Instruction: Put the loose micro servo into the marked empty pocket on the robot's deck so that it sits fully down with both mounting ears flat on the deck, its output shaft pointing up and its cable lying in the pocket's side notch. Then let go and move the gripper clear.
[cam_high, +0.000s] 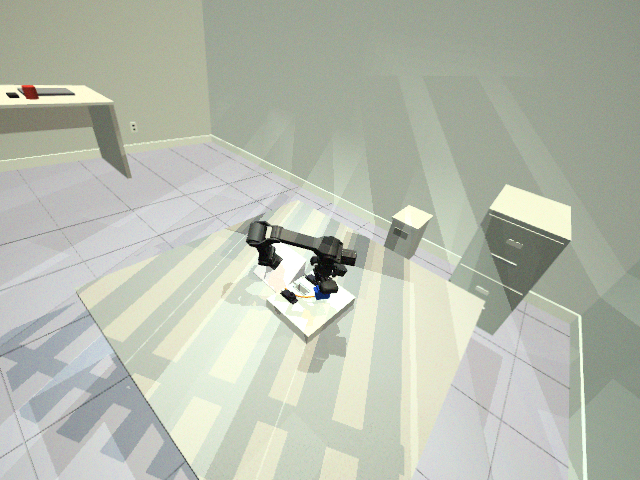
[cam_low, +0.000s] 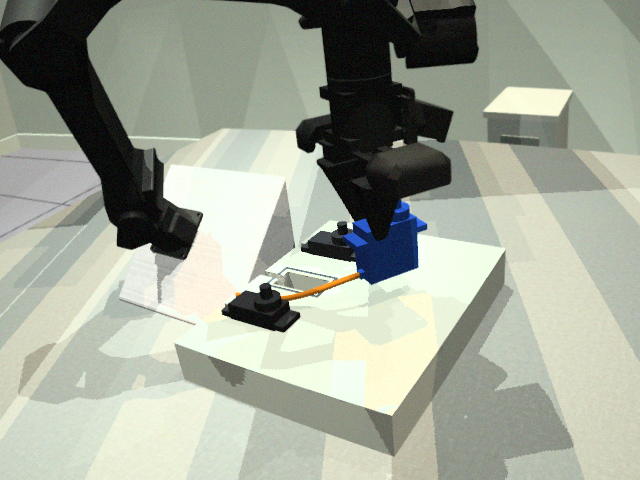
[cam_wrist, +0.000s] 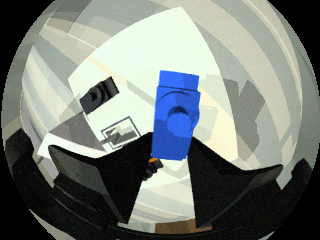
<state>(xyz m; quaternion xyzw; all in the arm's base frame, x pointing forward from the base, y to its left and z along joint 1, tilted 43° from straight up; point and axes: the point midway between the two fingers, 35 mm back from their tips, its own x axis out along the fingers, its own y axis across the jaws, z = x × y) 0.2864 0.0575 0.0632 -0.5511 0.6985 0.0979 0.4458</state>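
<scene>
My gripper tip is now 1 cm short of the white deck and 10 cm above it.
</scene>
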